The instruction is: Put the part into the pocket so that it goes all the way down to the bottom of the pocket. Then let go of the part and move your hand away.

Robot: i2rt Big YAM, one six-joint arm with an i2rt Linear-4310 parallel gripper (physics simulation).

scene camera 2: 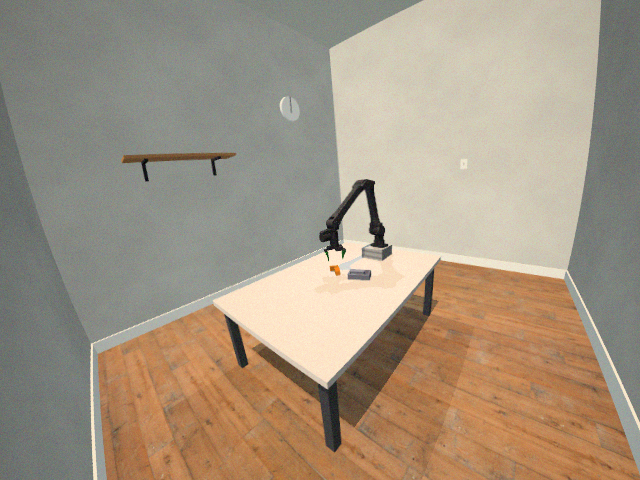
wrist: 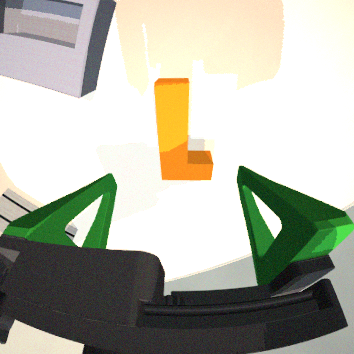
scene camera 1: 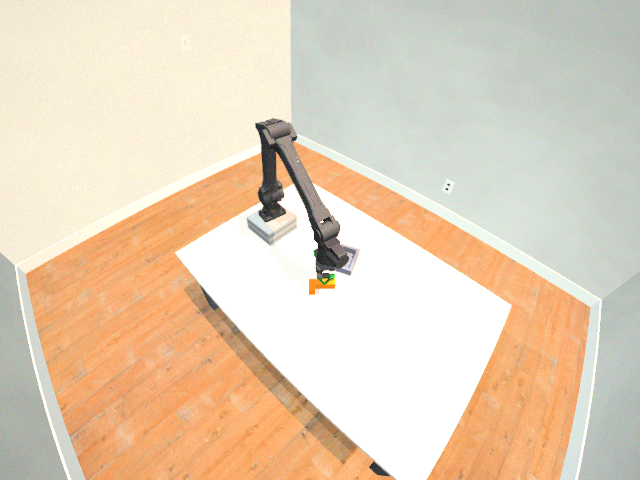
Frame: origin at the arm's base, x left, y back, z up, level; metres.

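Seen in the pictures: gripper, fingertip midpoint: (scene camera 2: 335, 260) (wrist: 173, 175) (scene camera 1: 322, 274); arm's base at its link origin: (scene camera 2: 379, 245) (scene camera 1: 272, 213).
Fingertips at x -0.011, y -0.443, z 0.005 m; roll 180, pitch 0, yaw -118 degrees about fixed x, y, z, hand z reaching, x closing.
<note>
Offsets run from my fingertips to a thing's top centre. Level surfaces: height alone.
The part, an orange L-shaped block {dx -0.005, dy -0.010, dz -0.057 m} (scene camera 1: 312, 287) (scene camera 2: 335, 270) (wrist: 173, 120), lies on the table. In the wrist view its long arm points up the picture and its short foot points right. The pocket is a recess in a grey block {dx +0.172, dy +0.049, dz -0.051 m} (scene camera 2: 359, 276) (wrist: 42, 60), which stands beside the part, at the upper left in the wrist view and partly cut off there. In scene camera 1 the arm partly hides this block. My gripper (scene camera 2: 336, 259) (wrist: 173, 175) is open and empty, with its green fingers above the part. In the wrist view the part shows between and ahead of the fingertips.
The arm's base stands on a grey box (scene camera 1: 271, 227) (scene camera 2: 376, 252) at the far end of the white table {dz -0.087 m} (scene camera 1: 392, 335) (scene camera 2: 310, 315). A wooden shelf (scene camera 2: 178, 157) and a round clock (scene camera 2: 290, 108) are on the wall, away from the table.
</note>
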